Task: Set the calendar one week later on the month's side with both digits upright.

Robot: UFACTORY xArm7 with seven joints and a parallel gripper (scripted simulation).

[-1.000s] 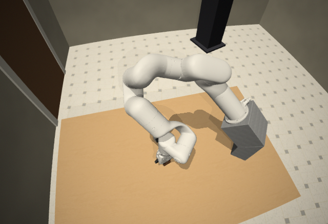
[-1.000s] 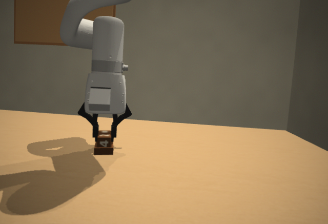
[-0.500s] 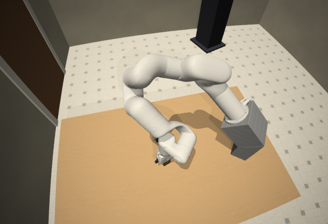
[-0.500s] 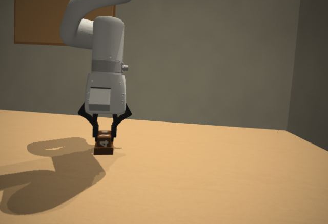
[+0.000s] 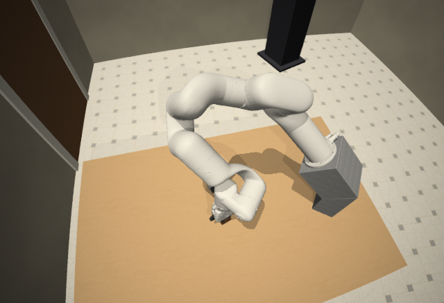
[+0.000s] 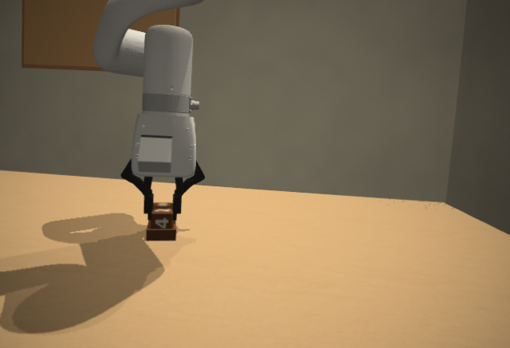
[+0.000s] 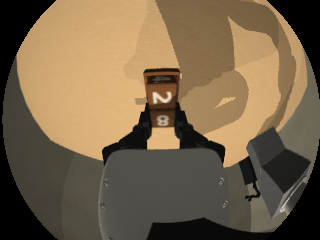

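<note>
Right now my hand is 20 mm to the left of the brown tray and 30 mm above it.
</note>
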